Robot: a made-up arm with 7 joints.
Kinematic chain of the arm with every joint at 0, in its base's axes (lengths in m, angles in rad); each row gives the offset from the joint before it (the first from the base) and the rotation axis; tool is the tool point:
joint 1: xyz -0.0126 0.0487 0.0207 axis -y
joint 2: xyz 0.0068 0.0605 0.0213 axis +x
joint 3: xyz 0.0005 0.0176 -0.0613 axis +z
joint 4: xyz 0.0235 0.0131 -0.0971 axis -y
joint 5: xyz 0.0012 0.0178 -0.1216 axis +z
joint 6: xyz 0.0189 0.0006 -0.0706 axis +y
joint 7: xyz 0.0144 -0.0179 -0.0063 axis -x
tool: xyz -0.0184 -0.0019 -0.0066
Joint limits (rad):
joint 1: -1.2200..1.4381
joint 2: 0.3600..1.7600
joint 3: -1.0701..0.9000
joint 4: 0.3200..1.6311
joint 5: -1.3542..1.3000
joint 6: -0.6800..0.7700
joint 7: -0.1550..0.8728
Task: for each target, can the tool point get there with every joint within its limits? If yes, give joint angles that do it. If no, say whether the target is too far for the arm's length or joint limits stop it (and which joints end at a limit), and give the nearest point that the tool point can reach.
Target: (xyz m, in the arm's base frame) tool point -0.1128 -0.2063 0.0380
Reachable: no: joint limits stop it (at a limit: joint 1, joint 2, joint 3, joint 4, joint 6) | nearest point -0.1239 -0.0124 -0.1463 | short by 0.268 m
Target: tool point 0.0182 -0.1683 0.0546
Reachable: no: joint limits stop it (at a limit: joint 1, joint 2, joint 3, joint 4, joint 6) | nearest point 0.1545 -0.0115 0.1252 | short by 0.219 m
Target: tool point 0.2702 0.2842 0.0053
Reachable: yes | joints 0.8278 0.5972 -0.0543 0.8641 -1.0639 -0.5404 0.5862
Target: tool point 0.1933 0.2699 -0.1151
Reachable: yes | joints 0.2574 1.2291 -0.8879 1.1380 0.5667 -0.1905 0.1945
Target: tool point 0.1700 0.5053 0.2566
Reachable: no: too far | nearest point 0.1262 0.4195 0.2000 | short by 0.112 m
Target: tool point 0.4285 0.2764 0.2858
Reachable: no: too far | nearest point 0.2728 0.2294 0.1631 | short by 0.204 m
